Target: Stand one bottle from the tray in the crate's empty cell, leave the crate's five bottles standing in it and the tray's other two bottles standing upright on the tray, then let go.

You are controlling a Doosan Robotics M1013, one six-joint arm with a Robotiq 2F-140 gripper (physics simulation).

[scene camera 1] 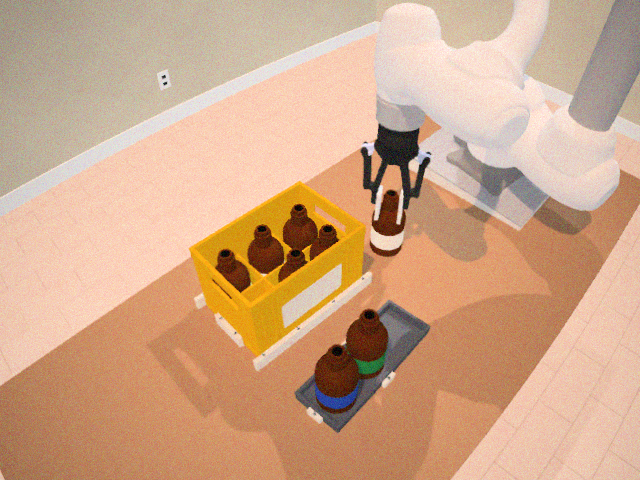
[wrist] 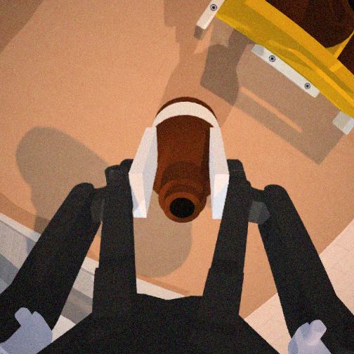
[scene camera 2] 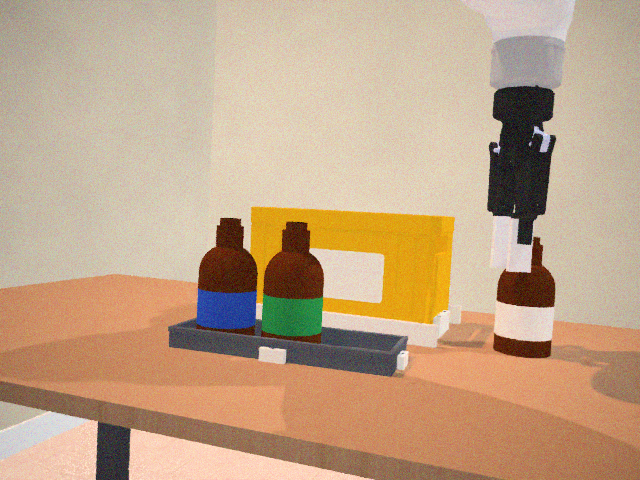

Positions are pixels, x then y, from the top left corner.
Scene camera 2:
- my gripper: 509, 269
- green-labelled bottle: 292, 308
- blue-labelled bottle: 227, 282
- white-labelled bottle: 525, 303
